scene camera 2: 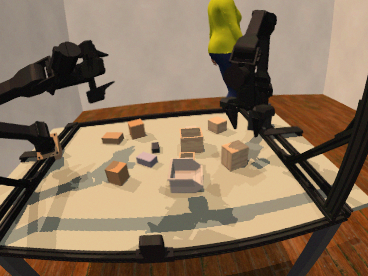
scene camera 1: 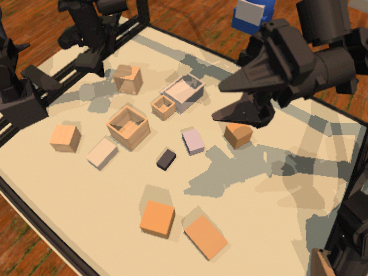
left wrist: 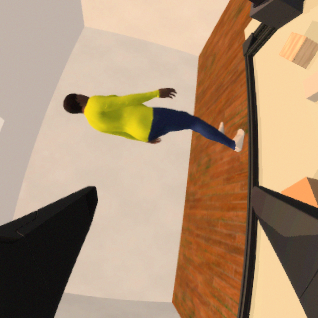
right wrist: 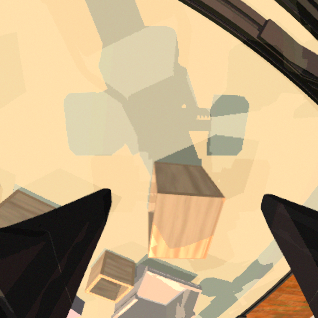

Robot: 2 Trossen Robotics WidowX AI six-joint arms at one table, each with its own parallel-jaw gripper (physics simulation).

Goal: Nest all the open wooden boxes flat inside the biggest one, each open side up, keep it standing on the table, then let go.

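Where they show: left gripper, between the fingertips: [scene camera 2: 110, 68] [scene camera 1: 215, 104] [left wrist: 175, 193]; right gripper, between the fingertips: [scene camera 2: 245, 132] [scene camera 1: 107, 65] [right wrist: 187, 198]; left arm's base, origin of its link: [scene camera 2: 46, 146] [scene camera 1: 346, 269]; right arm's base, origin of its link: [scene camera 1: 13, 92].
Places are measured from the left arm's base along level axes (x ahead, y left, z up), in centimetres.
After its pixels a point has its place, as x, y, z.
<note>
A tall wooden box [scene camera 1: 128, 81] @[63.0, -39.5, -4.9] [scene camera 2: 234, 156] @[59.4, -40.4, -0.2] [right wrist: 185, 225] @[62.2, -37.7, 1.3] stands with no opening showing. An open wooden box [scene camera 1: 119, 136] @[55.3, -17.5, -0.9] [scene camera 2: 192, 145] @[53.2, -24.9, -2.4] stands upright, open side up; a smaller open box [scene camera 1: 169, 112] @[46.1, -30.0, -3.6] [scene camera 2: 187, 155] @[49.2, -29.4, -2.6] [right wrist: 120, 264] @[50.2, -32.3, -4.1] stands near it, also open side up. A greyish-pink open box [scene camera 1: 192, 101] @[41.0, -36.0, -4.1] [scene camera 2: 185, 186] @[42.4, -42.2, -3.0] stands upright close beside the small one. My right gripper [scene camera 1: 81, 81] [scene camera 2: 245, 123] [right wrist: 187, 198] @[66.4, -36.4, 4.0] is open and empty above and near the tall box. My left gripper [scene camera 1: 217, 102] @[31.8, -11.6, 25.8] [scene camera 2: 110, 68] @[31.8, -11.6, 25.8] [left wrist: 175, 193] @[31.8, -11.6, 25.8] is open and empty, raised above the table.
Solid blocks lie around: tan [scene camera 1: 65, 138] @[69.0, -13.0, -0.9] [scene camera 2: 217, 125] @[68.4, -17.1, -1.6], pale flat [scene camera 1: 102, 153] @[58.4, -12.5, -2.8], lilac [scene camera 1: 193, 141] @[37.1, -22.2, -3.0] [scene camera 2: 146, 159] @[36.9, -24.6, -3.0], dark [scene camera 1: 166, 159] @[42.4, -15.7, -3.7] [scene camera 2: 155, 147] @[42.2, -17.5, -3.7], brown [scene camera 1: 238, 135] @[26.4, -25.4, -0.4] [scene camera 2: 117, 172] @[26.5, -30.7, -0.6], and two orange [scene camera 1: 157, 219] @[39.0, -0.2, 0.4] [scene camera 1: 206, 238] @[28.4, 0.2, -2.7]. Dark rails edge the table. A person [scene camera 2: 223, 30] is behind it.
</note>
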